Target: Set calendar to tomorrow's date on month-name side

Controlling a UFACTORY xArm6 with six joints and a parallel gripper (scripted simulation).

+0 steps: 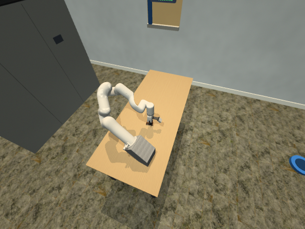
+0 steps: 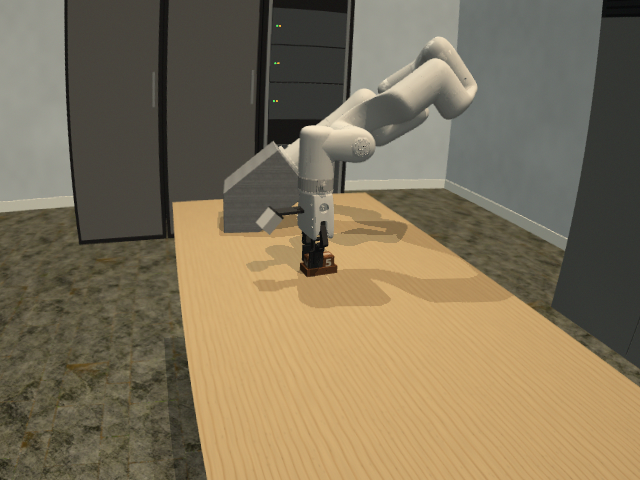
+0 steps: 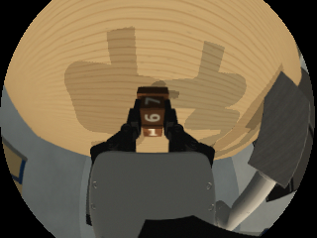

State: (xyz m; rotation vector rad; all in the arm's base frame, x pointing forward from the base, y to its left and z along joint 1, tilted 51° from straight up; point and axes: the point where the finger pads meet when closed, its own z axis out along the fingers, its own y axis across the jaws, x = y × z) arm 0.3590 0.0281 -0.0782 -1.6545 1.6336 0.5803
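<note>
Right now my hand is 2 cm to the right of the brown calendar tray and 3 cm above it.
</note>
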